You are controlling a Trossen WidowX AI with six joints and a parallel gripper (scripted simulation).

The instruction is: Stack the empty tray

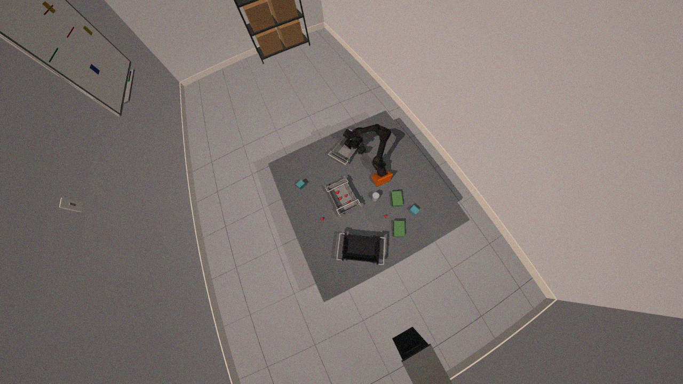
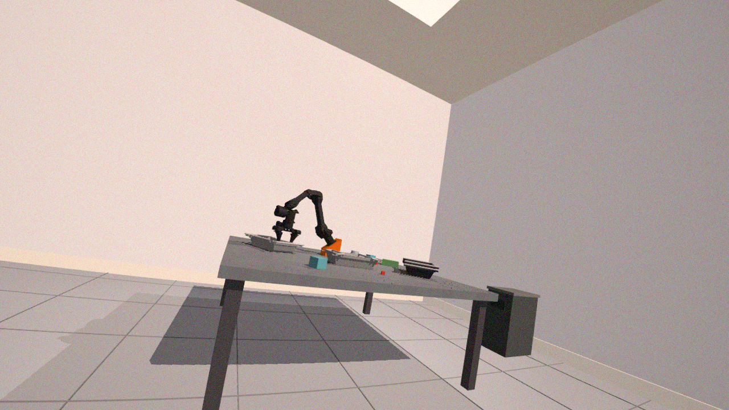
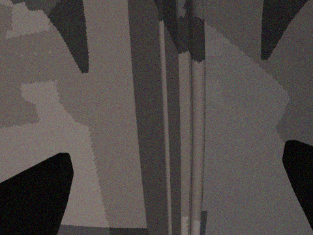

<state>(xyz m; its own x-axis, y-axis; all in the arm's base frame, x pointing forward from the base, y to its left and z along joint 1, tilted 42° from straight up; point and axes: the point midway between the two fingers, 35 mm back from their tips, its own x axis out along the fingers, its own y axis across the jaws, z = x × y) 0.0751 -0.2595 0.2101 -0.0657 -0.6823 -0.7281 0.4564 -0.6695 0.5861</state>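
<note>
My gripper tip is 7 cm to the left of the grey tray and 4 cm short of it.
</note>
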